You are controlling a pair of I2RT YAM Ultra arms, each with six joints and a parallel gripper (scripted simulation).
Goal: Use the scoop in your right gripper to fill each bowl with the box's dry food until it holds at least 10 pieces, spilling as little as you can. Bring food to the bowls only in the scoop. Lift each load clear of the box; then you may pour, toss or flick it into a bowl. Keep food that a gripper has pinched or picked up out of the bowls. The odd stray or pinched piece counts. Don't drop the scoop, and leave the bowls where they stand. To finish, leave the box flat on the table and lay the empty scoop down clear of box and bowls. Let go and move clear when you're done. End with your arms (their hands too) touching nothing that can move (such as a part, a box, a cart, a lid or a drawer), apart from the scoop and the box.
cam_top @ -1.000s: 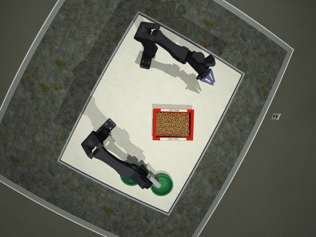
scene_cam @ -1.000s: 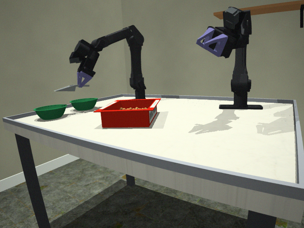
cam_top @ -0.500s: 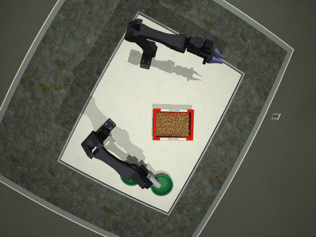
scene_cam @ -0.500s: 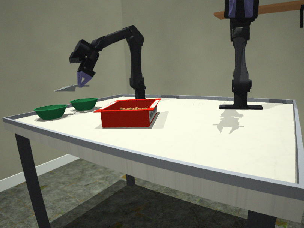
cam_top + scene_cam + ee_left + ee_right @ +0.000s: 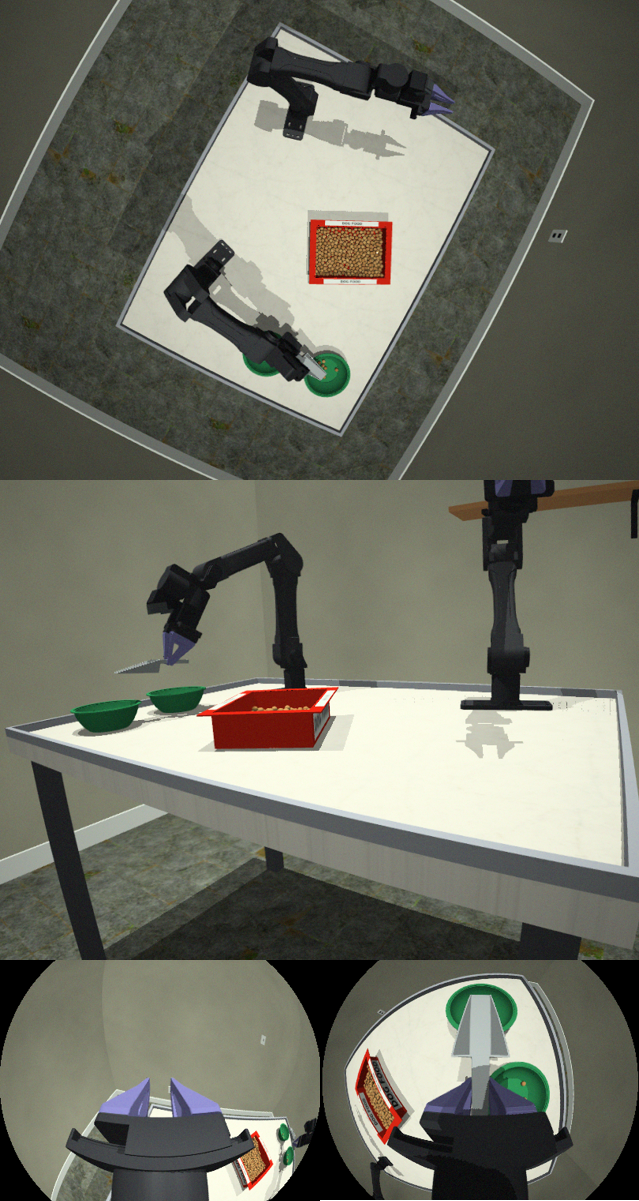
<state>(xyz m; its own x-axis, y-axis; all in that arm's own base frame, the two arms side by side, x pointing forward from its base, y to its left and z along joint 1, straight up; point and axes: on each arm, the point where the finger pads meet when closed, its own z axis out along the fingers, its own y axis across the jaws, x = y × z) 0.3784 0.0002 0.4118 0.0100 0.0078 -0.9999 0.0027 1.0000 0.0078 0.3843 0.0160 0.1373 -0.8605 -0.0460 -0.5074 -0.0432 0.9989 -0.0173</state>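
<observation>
My right hand is 40 mm short of the grey scoop, 10 mm to the left of it and 10 mm above it. Also, from my right hand: box (370 mm to the left, 90 mm below, 10 mm ahead).
</observation>
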